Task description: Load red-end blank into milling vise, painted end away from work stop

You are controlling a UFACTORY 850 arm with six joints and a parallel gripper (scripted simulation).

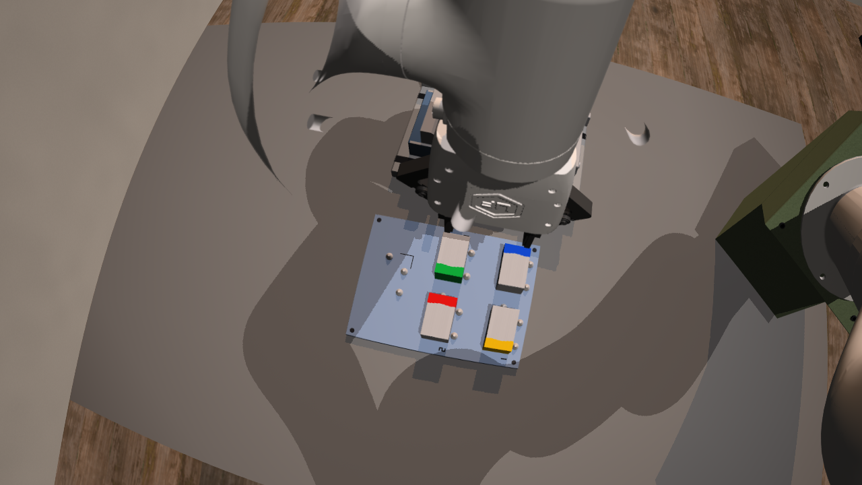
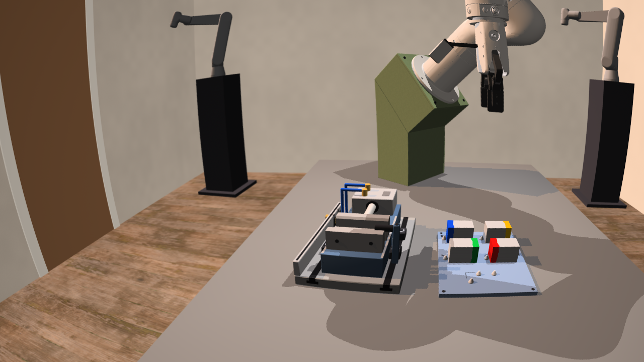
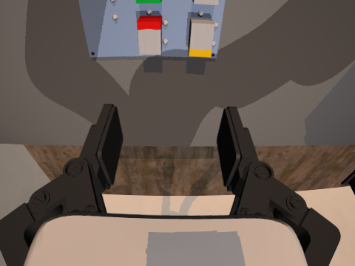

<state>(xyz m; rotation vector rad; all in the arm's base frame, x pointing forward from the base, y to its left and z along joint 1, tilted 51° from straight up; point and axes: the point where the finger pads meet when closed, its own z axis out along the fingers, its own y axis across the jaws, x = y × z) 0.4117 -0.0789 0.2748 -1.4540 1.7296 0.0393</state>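
The red-ended blank lies 29 cm below my hand, 5 cm to the left of it and 4 cm ahead of it. Also, from my hand: blue-ended blank: 29 cm below, 5 cm to the right, 5 cm behind; then yellow-ended blank: 29 cm below, 5 cm behind, 4 cm to the left; then green-ended blank: 29 cm below, 4 cm to the right, 4 cm ahead.
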